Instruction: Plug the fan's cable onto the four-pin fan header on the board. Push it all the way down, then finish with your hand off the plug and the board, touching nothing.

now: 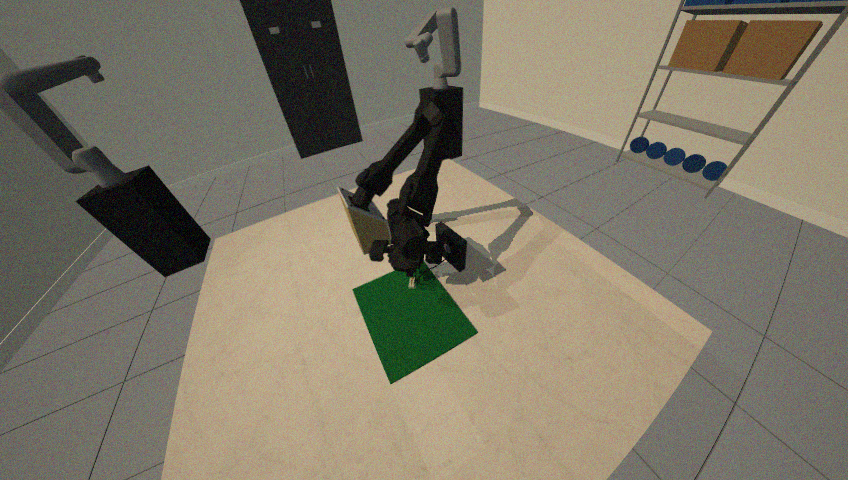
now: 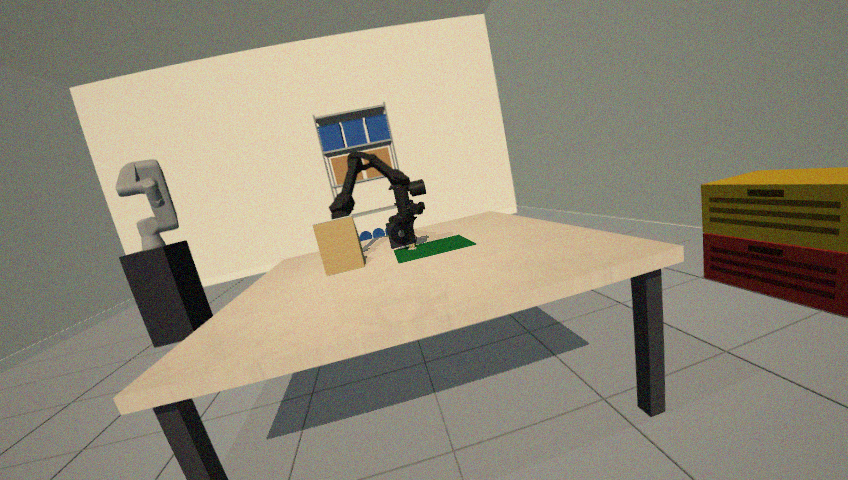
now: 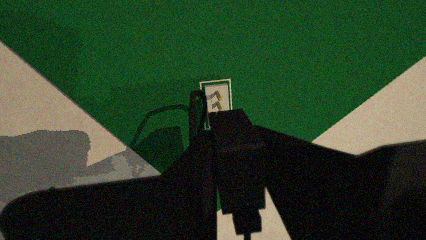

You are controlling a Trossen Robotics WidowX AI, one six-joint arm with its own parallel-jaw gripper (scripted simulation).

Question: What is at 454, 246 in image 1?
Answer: A black fan.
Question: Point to a green board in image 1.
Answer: At 409, 327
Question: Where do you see a black plug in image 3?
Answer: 239, 150
